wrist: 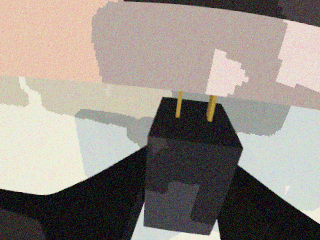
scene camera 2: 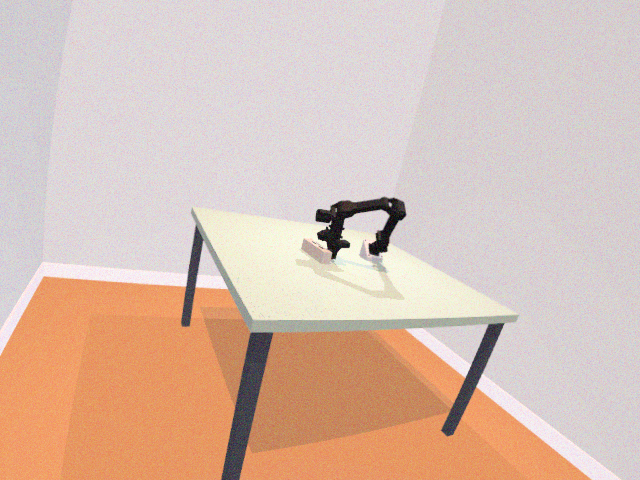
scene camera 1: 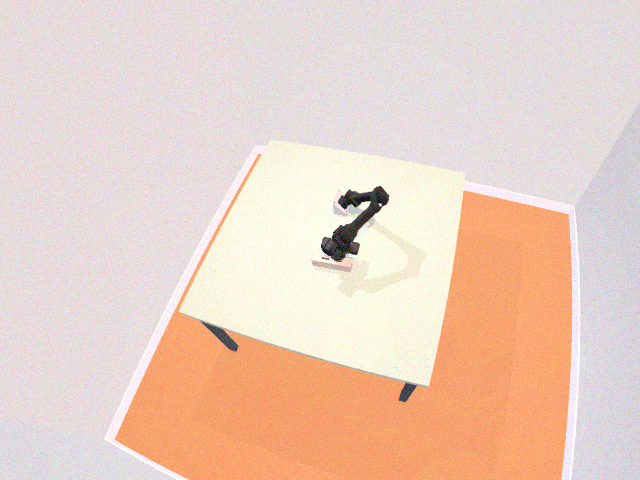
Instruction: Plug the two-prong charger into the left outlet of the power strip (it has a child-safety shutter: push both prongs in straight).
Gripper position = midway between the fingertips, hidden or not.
Note:
My gripper [wrist: 184,156] carries a black two-prong charger.

